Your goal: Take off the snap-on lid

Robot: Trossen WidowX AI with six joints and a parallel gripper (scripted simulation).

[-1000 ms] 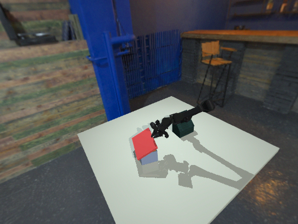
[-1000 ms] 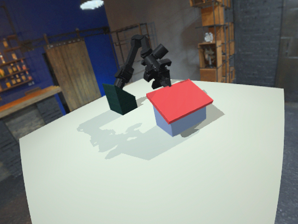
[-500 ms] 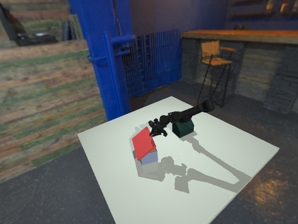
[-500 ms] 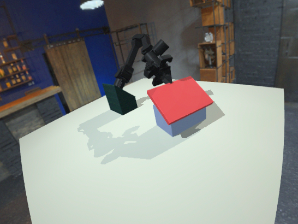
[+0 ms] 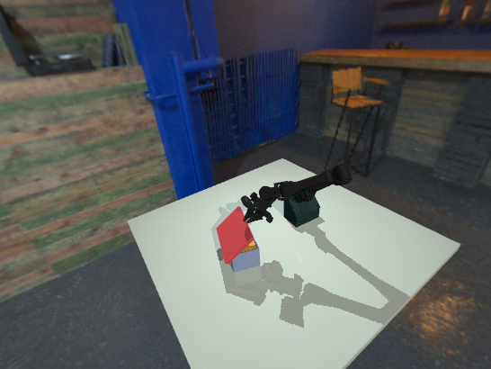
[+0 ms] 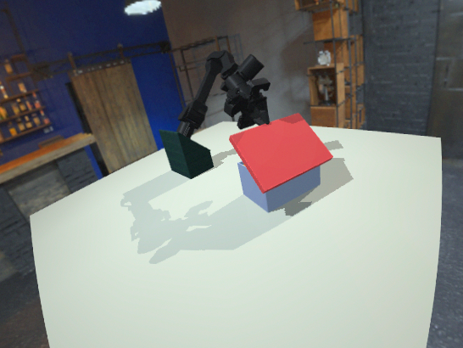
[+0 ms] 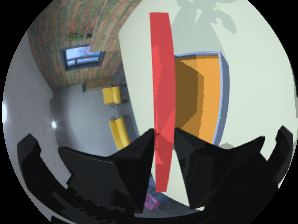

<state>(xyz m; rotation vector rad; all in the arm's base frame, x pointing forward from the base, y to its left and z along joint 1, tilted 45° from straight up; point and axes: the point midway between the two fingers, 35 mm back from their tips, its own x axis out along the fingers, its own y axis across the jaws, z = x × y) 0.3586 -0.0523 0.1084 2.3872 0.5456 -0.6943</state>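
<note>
Now: gripper tip 6 cm short of the red lid, 5 cm above it and 2 cm to the left of it. Round my gripper tip: storage box: 14 cm below, 3 cm ahead, 1 cm to the right.
</note>
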